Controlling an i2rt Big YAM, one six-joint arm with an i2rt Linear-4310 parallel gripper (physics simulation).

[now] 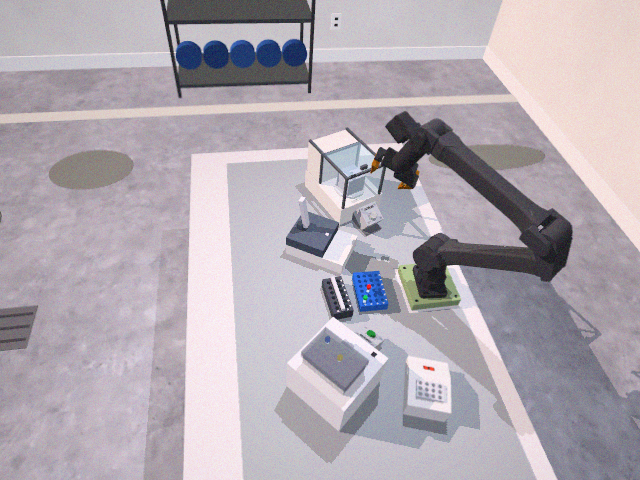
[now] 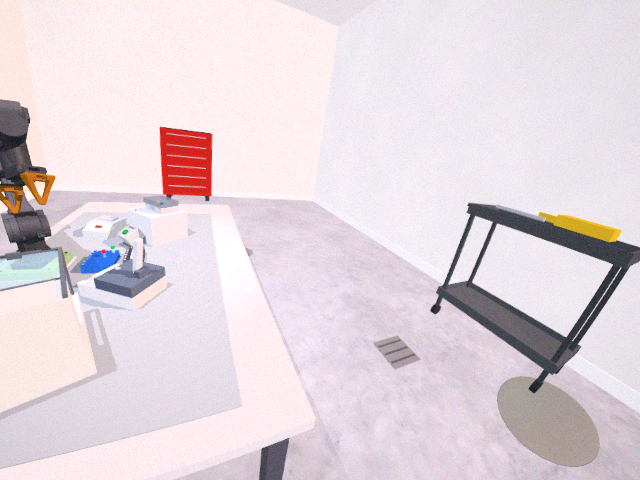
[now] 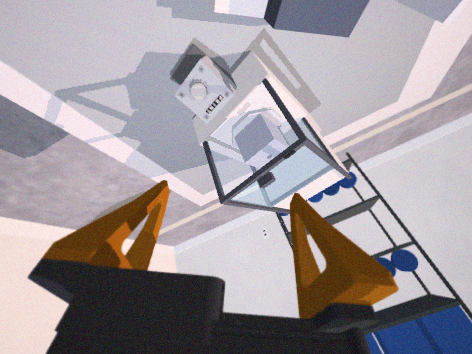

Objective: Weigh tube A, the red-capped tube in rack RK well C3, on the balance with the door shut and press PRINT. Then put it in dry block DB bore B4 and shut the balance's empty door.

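Frame: origin at the arm's base, x down, y left, z ahead, level; millimetres.
Seen in the pictures: gripper, fingertip midpoint: (image 1: 384,179) (image 2: 29,208) (image 3: 230,192); arm's base, link origin: (image 1: 428,282).
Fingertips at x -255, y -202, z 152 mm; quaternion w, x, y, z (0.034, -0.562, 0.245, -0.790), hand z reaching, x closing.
Pixels of each thing's top centre, then the offset from my fingertips to it. "spot": a spot on its surface instead.
- red-capped tube, top centre: (image 1: 369,286) (image 2: 103,250) dz +50, dx +227, dy +230 mm
- blue rack, top centre: (image 1: 370,287) (image 2: 100,257) dz +41, dx +251, dy +220 mm
- glass-walled balance, top centre: (image 3: 285,189) (image 2: 10,263) (image 1: 354,156) dz +62, dx +59, dy -188 mm
- dark handle, surface spot: (image 3: 266,179) (image 1: 364,167) spot: dz +36, dx +64, dy -134 mm
- PRINT pod, top centre: (image 3: 200,95) (image 1: 373,213) dz -5, dx +207, dy -62 mm
- dry block, top centre: (image 1: 430,379) (image 2: 104,219) dz -64, dx +212, dy +545 mm
- dark-topped device, surface spot: (image 1: 312,233) spot: dz +212, dx +201, dy +33 mm
- black block, top centre: (image 1: 338,292) (image 2: 133,250) dz +147, dx +234, dy +244 mm
- white box, top centre: (image 1: 351,338) (image 2: 147,200) dz +150, dx +92, dy +481 mm
- green-button pod, top centre: (image 1: 371,332) dz +71, dx +207, dy +401 mm
The red-capped tube (image 1: 368,286) (image 2: 103,251) stands in the blue rack (image 1: 383,304) (image 2: 92,266) beside a green-capped one; its well label is not readable. The glass-walled balance (image 1: 343,211) (image 2: 41,351) (image 3: 258,132) shows no tube inside. A dark handle (image 1: 363,166) (image 3: 266,179) shows at its glass; I cannot tell how far the door is open. The PRINT pod (image 1: 368,215) (image 3: 205,90) sits beside the balance. What looks like the dry block (image 1: 428,379) (image 2: 105,226) is white with a red display. My gripper (image 1: 387,179) (image 2: 31,207) (image 3: 230,192) is open and empty, above and beside the balance.
A dark-topped device (image 1: 312,233) (image 2: 129,281) with an upright white post stands between balance and rack. A black block (image 1: 330,297) with a white strip lies beside the rack. A white box (image 1: 310,384) (image 2: 165,227) with a grey lid and a green-button pod (image 1: 371,333) stand beyond.
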